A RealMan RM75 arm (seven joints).
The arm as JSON. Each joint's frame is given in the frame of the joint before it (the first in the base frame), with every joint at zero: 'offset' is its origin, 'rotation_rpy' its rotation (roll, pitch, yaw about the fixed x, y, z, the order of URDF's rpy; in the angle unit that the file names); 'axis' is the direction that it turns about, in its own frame. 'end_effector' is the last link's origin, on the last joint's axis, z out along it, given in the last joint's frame.
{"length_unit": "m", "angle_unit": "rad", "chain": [
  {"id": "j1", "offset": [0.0, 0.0, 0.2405], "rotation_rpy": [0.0, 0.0, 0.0], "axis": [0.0, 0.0, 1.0]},
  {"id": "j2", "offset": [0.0, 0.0, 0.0], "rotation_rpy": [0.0, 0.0, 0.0], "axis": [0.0, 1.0, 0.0]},
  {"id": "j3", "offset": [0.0, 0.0, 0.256], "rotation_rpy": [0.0, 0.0, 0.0], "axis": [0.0, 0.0, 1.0]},
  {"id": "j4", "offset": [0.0, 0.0, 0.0], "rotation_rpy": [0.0, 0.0, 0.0], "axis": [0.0, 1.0, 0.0]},
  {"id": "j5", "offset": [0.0, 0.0, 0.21], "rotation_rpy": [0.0, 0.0, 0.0], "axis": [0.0, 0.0, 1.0]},
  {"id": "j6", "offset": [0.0, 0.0, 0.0], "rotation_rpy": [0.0, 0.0, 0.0], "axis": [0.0, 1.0, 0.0]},
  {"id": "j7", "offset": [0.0, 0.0, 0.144], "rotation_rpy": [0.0, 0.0, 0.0], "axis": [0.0, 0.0, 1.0]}
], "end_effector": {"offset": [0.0, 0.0, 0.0], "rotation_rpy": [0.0, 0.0, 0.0]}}
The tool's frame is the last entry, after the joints.
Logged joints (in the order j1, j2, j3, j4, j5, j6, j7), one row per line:
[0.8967, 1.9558, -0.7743, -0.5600, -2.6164, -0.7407, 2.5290]
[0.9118, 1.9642, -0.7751, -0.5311, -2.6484, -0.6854, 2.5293]
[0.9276, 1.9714, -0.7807, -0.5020, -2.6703, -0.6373, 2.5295]
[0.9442, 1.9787, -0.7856, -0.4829, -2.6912, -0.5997, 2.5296]
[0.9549, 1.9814, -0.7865, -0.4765, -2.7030, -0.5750, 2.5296]
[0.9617, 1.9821, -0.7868, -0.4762, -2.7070, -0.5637, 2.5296]
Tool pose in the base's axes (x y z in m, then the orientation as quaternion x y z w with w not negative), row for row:
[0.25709, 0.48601, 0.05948, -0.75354, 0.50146, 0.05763, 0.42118]
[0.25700, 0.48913, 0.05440, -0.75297, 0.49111, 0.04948, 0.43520]
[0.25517, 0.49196, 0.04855, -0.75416, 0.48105, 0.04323, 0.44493]
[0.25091, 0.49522, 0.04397, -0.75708, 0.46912, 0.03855, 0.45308]
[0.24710, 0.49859, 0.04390, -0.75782, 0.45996, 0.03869, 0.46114]
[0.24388, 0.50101, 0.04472, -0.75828, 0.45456, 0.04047, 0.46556]
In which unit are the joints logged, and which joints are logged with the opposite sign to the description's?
The joints are logged in radians. Opposite sign: none.
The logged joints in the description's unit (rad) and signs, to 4 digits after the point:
[0.8967, 1.9558, -0.7743, -0.5600, -2.6164, -0.7407, 2.5290]
[0.9118, 1.9642, -0.7751, -0.5311, -2.6484, -0.6854, 2.5293]
[0.9276, 1.9714, -0.7807, -0.5020, -2.6703, -0.6373, 2.5295]
[0.9442, 1.9787, -0.7856, -0.4829, -2.6912, -0.5997, 2.5296]
[0.9549, 1.9814, -0.7865, -0.4765, -2.7030, -0.5750, 2.5296]
[0.9617, 1.9821, -0.7868, -0.4762, -2.7070, -0.5637, 2.5296]

